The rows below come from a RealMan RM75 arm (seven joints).
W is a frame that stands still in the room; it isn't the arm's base.
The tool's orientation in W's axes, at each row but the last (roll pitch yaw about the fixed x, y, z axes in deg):
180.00, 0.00, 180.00
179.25, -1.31, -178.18
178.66, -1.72, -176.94
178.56, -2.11, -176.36
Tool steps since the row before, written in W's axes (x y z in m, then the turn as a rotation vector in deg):
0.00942, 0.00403, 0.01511, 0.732, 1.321, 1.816
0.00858, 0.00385, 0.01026, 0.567, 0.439, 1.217
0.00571, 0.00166, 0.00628, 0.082, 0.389, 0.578
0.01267, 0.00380, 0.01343, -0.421, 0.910, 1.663
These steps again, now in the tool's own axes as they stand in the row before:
-0.00942, 0.00403, -0.01511, -0.732, 1.321, -1.816
-0.00846, 0.00371, -0.01041, -0.553, 0.437, -1.224
-0.00560, 0.00150, -0.00642, -0.085, 0.398, -0.572
-0.01238, 0.00334, -0.01382, 0.423, 0.976, -1.625

